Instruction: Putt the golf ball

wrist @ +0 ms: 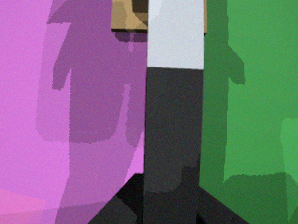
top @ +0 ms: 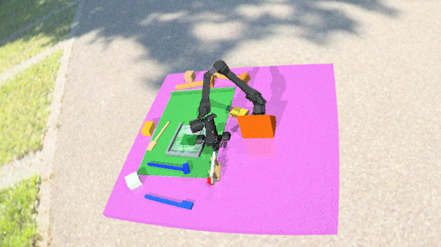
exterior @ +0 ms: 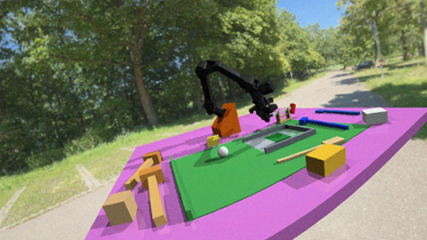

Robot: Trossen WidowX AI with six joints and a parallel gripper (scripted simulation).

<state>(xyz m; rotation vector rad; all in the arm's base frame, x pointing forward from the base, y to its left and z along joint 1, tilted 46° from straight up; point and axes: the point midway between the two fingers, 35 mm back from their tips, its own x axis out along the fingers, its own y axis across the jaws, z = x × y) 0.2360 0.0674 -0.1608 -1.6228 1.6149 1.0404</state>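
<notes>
Right now the wooden stand is 13 cm to the left of my gripper tip and 2 cm behind it. Also, from my gripper tip: white golf ball (36 cm to the right, 18 cm ahead, 1 cm below); then white block (47 cm ahead, 23 cm to the left, 1 cm below).
</notes>
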